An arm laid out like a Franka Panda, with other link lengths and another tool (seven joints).
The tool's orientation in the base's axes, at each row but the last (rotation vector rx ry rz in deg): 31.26 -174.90 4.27; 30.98 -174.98 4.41; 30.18 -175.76 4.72; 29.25 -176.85 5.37; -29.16 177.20 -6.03
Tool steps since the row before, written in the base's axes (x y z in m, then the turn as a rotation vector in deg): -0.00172 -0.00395 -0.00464 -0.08 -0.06 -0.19; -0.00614 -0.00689 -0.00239 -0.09 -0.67 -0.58; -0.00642 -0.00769 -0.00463 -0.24 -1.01 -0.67; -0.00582 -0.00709 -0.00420 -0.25 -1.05 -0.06; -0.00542 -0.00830 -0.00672 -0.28 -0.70 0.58
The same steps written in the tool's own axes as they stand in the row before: 0.00275 -0.00292 0.00490 0.09 -0.02 0.20; 0.00801 -0.00425 0.00295 0.29 -0.57 0.62; 0.00844 -0.00488 0.00518 0.54 -0.84 0.73; 0.00770 -0.00459 0.00463 0.57 -0.91 0.12; 0.00776 -0.00566 0.00716 0.49 -0.61 -0.54
